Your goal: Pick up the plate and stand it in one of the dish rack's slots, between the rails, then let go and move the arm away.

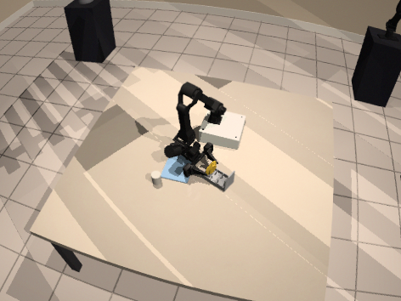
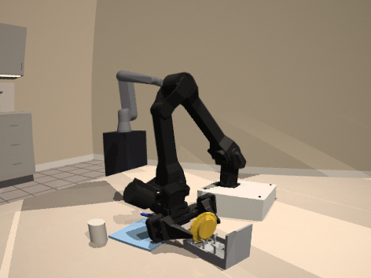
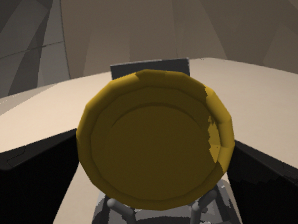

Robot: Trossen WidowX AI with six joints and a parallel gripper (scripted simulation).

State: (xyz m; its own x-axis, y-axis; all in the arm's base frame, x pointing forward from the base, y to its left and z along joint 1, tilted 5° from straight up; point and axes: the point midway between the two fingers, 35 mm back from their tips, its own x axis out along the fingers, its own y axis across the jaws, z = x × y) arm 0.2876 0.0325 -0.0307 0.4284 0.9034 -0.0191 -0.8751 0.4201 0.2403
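Now: gripper tip 10 mm to the left of the yellow plate. Also, from my gripper tip: grey dish rack 30 mm to the left, 30 mm below, 10 mm ahead; then blue spoon 210 mm to the right, 110 mm behind, 50 mm below; then light blue mat 160 mm to the right, 50 mm below.
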